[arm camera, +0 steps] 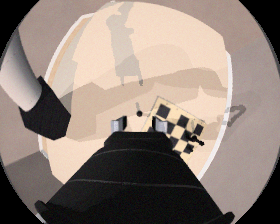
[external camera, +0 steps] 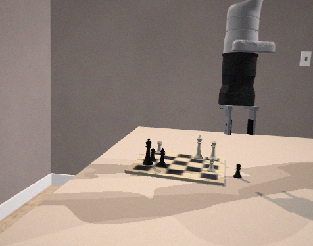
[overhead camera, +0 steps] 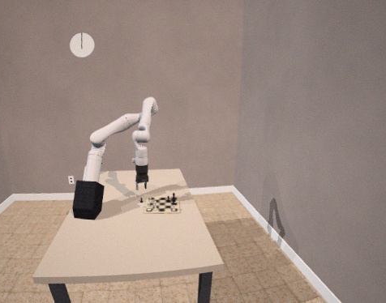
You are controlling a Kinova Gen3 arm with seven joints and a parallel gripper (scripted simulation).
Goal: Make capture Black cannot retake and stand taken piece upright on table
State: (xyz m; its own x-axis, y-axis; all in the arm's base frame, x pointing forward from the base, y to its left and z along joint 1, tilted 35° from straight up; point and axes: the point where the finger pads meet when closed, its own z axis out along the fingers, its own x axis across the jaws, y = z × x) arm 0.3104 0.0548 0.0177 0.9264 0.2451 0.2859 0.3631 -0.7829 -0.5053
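The white king is 9 cm ahead of my hand, 11 cm to the right of it and 8 cm below it. Round my hand: white queen: 5 cm ahead, 11 cm to the right, 8 cm below; then white pawn: 6 cm ahead, 10 cm below; then chessboard: 13 cm ahead, 4 cm to the right, 11 cm below.
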